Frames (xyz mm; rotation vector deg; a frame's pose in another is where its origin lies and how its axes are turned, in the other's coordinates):
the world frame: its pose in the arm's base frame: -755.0 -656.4 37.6 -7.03 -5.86 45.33
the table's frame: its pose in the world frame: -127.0 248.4 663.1 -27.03 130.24 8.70
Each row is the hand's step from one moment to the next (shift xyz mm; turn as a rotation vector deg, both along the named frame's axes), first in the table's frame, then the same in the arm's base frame.
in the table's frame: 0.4 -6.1 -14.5 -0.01 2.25 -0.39
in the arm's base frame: -0.2 -11.5 10.7 -2.20 0.59 -0.16
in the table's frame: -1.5 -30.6 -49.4 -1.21 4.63 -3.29
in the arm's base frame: 8.5 -40.9 40.4 -5.36 0.50 2.19
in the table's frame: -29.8 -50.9 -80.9 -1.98 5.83 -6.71
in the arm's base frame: 18.1 -48.3 85.8 -7.70 -0.65 4.82
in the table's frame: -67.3 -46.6 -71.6 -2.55 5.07 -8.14
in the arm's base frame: 22.7 -15.0 105.3 -7.50 -1.42 6.34
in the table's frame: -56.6 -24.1 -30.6 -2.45 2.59 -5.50
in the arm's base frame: 17.1 11.3 65.6 -4.21 -0.77 4.96
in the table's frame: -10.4 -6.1 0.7 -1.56 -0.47 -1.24
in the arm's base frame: 7.2 5.4 8.1 0.14 0.14 2.04
